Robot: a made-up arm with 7 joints. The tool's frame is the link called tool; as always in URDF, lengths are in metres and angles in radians. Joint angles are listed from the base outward.
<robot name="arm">
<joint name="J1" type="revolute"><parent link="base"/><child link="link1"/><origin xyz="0 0 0.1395" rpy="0 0 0"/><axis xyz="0 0 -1"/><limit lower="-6.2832" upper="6.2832"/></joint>
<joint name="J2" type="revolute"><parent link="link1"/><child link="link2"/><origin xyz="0 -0.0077 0.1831" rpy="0 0 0"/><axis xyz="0 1 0"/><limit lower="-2.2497" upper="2.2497"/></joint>
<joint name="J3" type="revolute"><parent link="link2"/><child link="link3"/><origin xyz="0 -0.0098 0.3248" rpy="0 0 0"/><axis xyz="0 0 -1"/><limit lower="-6.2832" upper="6.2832"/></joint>
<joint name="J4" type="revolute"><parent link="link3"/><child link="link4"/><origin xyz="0 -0.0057 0.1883" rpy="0 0 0"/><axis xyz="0 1 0"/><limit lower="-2.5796" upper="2.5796"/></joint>
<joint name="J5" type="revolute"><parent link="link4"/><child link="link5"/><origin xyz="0 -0.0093 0.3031" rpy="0 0 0"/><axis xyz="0 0 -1"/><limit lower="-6.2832" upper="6.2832"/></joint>
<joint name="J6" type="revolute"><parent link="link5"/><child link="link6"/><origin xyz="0 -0.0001 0.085" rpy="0 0 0"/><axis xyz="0 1 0"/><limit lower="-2.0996" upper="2.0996"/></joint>
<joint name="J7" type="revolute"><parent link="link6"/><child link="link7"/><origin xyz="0 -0.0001 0.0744" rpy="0 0 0"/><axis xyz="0 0 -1"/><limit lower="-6.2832" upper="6.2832"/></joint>
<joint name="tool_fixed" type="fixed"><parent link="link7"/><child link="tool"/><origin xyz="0 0 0" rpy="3.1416 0 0"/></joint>
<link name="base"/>
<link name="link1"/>
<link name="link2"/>
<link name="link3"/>
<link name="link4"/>
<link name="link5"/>
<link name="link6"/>
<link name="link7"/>
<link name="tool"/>
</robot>
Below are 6 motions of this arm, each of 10 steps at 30 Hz.
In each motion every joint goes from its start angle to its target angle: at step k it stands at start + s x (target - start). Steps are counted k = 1, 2, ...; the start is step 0. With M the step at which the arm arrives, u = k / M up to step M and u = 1 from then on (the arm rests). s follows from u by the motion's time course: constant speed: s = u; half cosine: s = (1 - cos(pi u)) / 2; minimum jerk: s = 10 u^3 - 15 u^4 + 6 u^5.
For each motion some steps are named. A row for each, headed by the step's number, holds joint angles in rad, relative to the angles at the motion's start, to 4 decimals.
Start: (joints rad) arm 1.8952 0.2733 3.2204 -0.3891 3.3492 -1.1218 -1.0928
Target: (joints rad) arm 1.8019 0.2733 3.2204 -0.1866 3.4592 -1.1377 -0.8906
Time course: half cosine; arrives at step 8
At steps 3, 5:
3: -0.0288 0.0000 0.0000 0.0625 0.0340 -0.0049 0.0624
5: -0.0645 0.0000 0.0000 0.1400 0.0760 -0.0110 0.1398

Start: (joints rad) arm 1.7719 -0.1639 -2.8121 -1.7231 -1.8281 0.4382 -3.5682
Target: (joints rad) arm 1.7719 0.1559 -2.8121 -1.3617 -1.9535 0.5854 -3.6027
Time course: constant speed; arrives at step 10
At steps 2, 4, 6, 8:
2: 0.0000 0.0640 0.0000 0.0723 -0.0251 0.0294 -0.0069
4: 0.0000 0.1279 0.0000 0.1446 -0.0502 0.0589 -0.0138
6: 0.0000 0.1919 0.0000 0.2168 -0.0752 0.0883 -0.0207
8: 0.0000 0.2558 0.0000 0.2891 -0.1003 0.1178 -0.0276

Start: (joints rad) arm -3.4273 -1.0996 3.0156 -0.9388 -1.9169 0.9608 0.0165
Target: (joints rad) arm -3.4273 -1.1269 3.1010 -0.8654 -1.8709 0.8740 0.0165
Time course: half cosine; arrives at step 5
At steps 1, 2, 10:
1: 0.0000 -0.0026 0.0082 0.0070 0.0044 -0.0083 0.0000
2: 0.0000 -0.0094 0.0295 0.0254 0.0159 -0.0300 0.0000
10: 0.0000 -0.0273 0.0854 0.0734 0.0460 -0.0868 0.0000

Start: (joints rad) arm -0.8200 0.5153 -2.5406 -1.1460 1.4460 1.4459 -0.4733
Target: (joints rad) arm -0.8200 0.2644 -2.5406 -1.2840 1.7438 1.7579 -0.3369
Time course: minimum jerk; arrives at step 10
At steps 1, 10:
1: 0.0000 -0.0021 0.0000 -0.0012 0.0025 0.0027 0.0012
10: 0.0000 -0.2509 0.0000 -0.1380 0.2978 0.3120 0.1364

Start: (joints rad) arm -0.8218 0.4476 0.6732 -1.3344 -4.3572 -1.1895 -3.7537
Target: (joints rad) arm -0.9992 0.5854 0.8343 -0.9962 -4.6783 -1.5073 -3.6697
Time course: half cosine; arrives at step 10
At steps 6, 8, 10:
6: -0.1161 0.0902 0.1054 0.2214 -0.2102 -0.2080 0.0550
8: -0.1605 0.1246 0.1457 0.3059 -0.2904 -0.2875 0.0760
10: -0.1774 0.1378 0.1611 0.3382 -0.3211 -0.3178 0.0840

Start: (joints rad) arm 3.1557 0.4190 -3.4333 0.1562 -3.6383 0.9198 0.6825
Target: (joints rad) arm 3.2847 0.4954 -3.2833 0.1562 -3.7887 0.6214 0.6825
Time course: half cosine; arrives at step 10
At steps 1, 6, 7, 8, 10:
1: 0.0032 0.0019 0.0037 0.0000 -0.0037 -0.0073 0.0000
6: 0.0844 0.0500 0.0982 0.0000 -0.0984 -0.1953 0.0000
7: 0.1024 0.0607 0.1191 0.0000 -0.1194 -0.2369 0.0000
8: 0.1167 0.0691 0.1357 0.0000 -0.1360 -0.2699 0.0000
10: 0.1290 0.0764 0.1500 0.0000 -0.1504 -0.2984 0.0000

